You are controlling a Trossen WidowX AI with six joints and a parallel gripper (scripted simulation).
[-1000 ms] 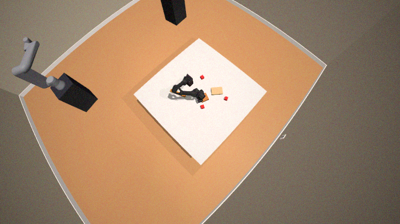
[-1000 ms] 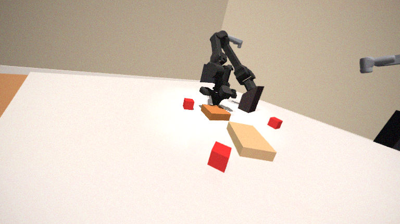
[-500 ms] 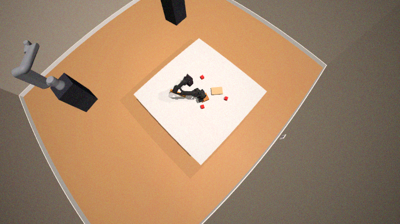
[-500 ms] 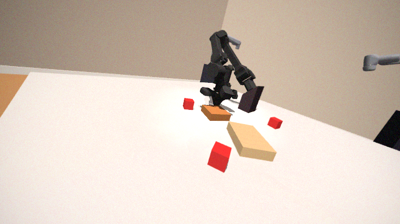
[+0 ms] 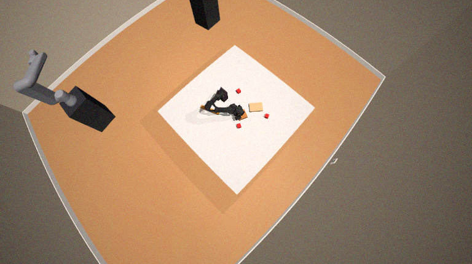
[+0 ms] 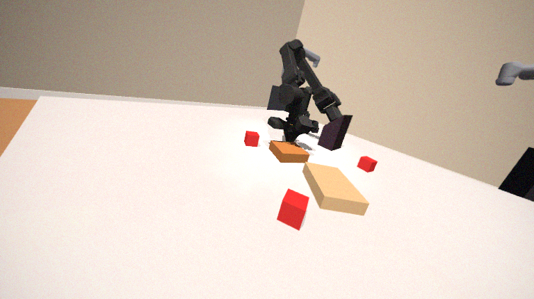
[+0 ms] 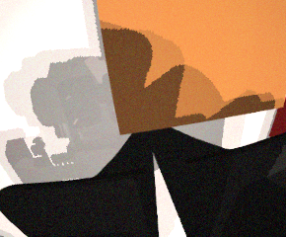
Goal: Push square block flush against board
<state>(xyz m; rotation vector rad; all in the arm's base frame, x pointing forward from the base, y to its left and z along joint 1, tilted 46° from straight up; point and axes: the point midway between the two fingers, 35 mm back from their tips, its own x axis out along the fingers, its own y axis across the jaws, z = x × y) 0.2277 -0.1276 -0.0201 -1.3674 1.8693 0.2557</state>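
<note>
My gripper tip is now 60 mm short of the orange square block, 30 mm to the right of it and 10 mm below it. Round my gripper tip: tan board: 200 mm to the left, 130 mm ahead, 10 mm above; then orange strip: 260 mm behind, 130 mm to the right, 10 mm above.
</note>
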